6 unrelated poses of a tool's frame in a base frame.
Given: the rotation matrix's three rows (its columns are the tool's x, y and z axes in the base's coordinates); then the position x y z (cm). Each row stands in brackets.
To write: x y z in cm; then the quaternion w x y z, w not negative. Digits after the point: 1 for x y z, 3 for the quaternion.
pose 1, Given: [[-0.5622 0.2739 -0.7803], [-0.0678 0.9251 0.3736], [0.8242 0.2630 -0.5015]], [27.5 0.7 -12.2]
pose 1, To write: 27.5 0.7 -12.2 0.464 -0.060 -0.864 -0.184
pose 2, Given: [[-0.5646 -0.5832 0.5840], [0.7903 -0.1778 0.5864], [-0.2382 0.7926 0.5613]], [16.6 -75.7 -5.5]
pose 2, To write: 16.6 -75.7 -5.5 0.452 0.114 0.454 0.759
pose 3, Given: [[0.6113 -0.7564 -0.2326], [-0.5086 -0.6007 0.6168], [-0.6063 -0.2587 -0.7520]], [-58.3 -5.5 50.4]
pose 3, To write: -58.3 -5.5 50.4 0.254 -0.861 0.367 0.244
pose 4, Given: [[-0.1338 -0.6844 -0.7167], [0.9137 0.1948 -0.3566], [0.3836 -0.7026 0.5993]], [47.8 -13.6 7.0]
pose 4, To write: 47.8 -13.6 7.0 0.644 -0.134 -0.427 0.620
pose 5, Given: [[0.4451 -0.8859 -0.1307], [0.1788 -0.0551 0.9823], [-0.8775 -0.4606 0.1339]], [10.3 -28.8 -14.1]
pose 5, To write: 10.3 -28.8 -14.1 0.617 -0.584 0.302 0.431
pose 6, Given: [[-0.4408 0.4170 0.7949], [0.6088 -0.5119 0.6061], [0.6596 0.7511 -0.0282]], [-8.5 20.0 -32.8]
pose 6, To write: -8.5 20.0 -32.8 0.069 0.524 0.489 0.694
